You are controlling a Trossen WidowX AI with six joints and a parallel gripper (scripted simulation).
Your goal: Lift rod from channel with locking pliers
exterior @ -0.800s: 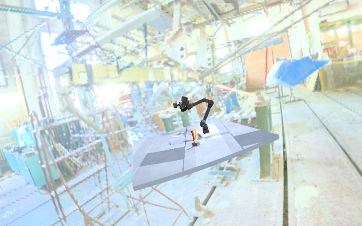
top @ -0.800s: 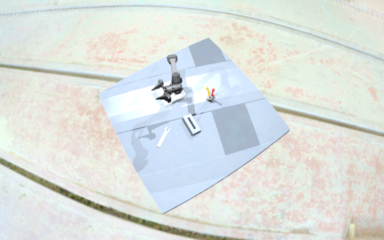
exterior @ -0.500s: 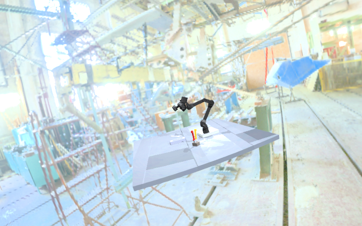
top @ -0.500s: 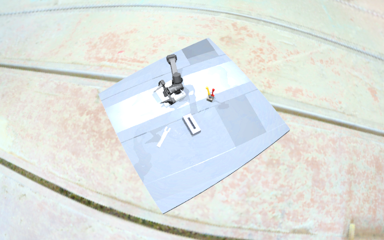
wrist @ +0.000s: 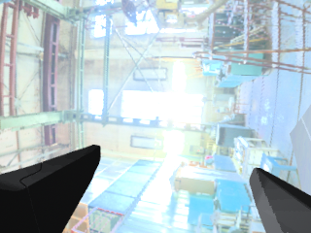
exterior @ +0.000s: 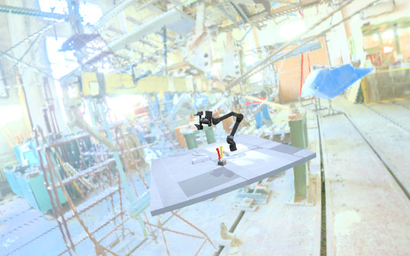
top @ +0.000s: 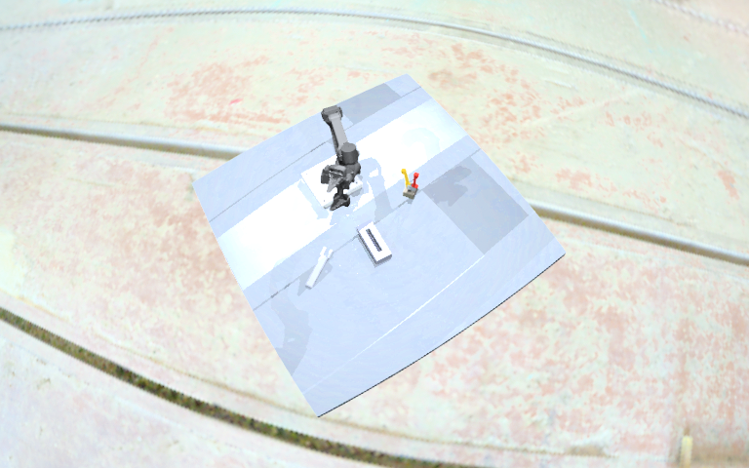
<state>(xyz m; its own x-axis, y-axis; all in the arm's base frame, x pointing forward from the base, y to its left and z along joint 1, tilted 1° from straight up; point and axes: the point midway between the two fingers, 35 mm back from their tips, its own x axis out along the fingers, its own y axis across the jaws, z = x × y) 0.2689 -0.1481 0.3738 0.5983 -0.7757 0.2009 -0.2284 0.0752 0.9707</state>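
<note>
Now: gripper tip 390 mm to the right of the yellow handle, 300 mm above it and 130 mm past it. Also, from my gripper tip: white forked piece (400 mm below, 80 mm to the right, 10 mm ahead); channel block (390 mm below, 140 mm to the left, 40 mm ahead); dark rod (390 mm below, 140 mm to the left, 40 mm ahead).
</note>
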